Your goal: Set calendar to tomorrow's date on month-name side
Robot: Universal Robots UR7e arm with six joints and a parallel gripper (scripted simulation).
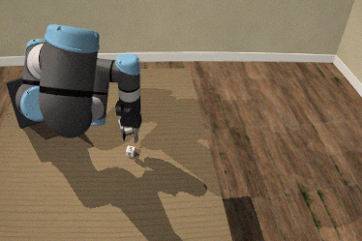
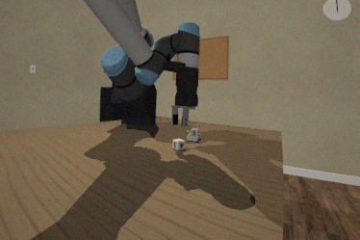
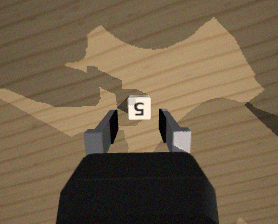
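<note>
Now: the white digit cube 80 mm below my hand. Round my hand: white tray: 150 mm to the left, 90 mm below.
</note>
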